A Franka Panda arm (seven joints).
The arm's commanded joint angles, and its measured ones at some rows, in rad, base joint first. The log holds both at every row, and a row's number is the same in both.
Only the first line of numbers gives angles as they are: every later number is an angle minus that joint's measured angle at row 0.
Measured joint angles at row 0: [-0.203, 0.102, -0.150, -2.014, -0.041, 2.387, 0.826]
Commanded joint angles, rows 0 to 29: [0.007, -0.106, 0.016, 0.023, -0.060, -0.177, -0.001]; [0.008, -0.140, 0.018, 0.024, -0.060, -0.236, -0.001]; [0.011, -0.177, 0.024, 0.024, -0.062, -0.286, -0.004]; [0.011, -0.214, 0.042, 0.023, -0.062, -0.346, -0.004]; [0.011, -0.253, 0.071, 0.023, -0.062, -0.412, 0.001]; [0.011, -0.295, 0.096, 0.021, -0.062, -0.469, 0.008]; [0.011, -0.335, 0.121, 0.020, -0.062, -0.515, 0.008]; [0.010, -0.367, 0.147, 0.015, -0.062, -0.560, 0.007]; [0.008, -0.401, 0.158, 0.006, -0.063, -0.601, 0.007]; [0.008, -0.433, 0.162, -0.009, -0.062, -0.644, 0.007]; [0.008, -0.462, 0.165, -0.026, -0.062, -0.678, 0.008]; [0.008, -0.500, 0.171, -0.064, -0.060, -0.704, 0.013]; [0.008, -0.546, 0.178, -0.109, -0.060, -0.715, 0.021]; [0.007, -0.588, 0.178, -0.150, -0.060, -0.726, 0.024]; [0.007, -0.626, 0.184, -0.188, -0.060, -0.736, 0.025]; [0.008, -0.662, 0.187, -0.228, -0.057, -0.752, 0.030]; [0.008, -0.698, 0.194, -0.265, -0.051, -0.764, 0.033]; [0.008, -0.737, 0.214, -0.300, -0.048, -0.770, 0.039]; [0.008, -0.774, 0.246, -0.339, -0.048, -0.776, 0.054]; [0.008, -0.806, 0.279, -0.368, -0.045, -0.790, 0.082]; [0.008, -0.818, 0.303, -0.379, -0.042, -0.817, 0.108]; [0.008, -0.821, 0.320, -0.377, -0.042, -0.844, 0.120]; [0.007, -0.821, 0.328, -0.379, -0.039, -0.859, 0.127]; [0.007, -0.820, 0.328, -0.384, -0.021, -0.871, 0.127]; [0.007, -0.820, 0.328, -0.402, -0.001, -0.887, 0.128]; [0.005, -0.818, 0.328, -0.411, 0.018, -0.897, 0.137]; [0.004, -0.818, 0.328, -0.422, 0.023, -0.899, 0.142]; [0.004, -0.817, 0.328, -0.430, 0.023, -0.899, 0.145]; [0.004, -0.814, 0.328, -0.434, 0.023, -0.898, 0.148]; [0.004, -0.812, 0.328, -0.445, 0.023, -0.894, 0.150]
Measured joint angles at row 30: [0.012, -0.813, 0.325, -0.425, 0.007, -0.881, 0.126]
